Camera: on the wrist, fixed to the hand. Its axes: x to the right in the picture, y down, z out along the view.
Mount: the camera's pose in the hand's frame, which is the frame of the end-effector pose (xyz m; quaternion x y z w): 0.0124 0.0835 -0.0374 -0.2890 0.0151 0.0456 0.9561
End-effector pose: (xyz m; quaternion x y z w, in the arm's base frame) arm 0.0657 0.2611 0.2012 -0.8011 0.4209 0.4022 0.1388
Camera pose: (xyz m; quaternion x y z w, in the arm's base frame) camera 0.0238 0.1824 0.2253 0.7930 -0.3248 -0.5004 0.1235
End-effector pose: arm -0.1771 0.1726 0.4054 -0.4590 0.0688 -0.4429 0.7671
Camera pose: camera -0.1374 0.1549 0.3240 -0.6507 0.2263 -0.3755 0.6199
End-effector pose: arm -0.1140 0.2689 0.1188 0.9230 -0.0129 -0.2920 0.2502
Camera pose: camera -0.0731 0.2108 0.1777 0.8140 0.0337 -0.2576 0.5195
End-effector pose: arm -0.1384 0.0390 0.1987 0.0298 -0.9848 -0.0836 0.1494
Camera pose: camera -0.1418 0.1143 0.2520 -0.0583 -0.9165 -0.3573 0.1701
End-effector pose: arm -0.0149 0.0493 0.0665 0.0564 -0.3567 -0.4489 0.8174
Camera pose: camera 0.0710 0.0805 0.0799 -0.1918 -0.2015 -0.4941 0.8237
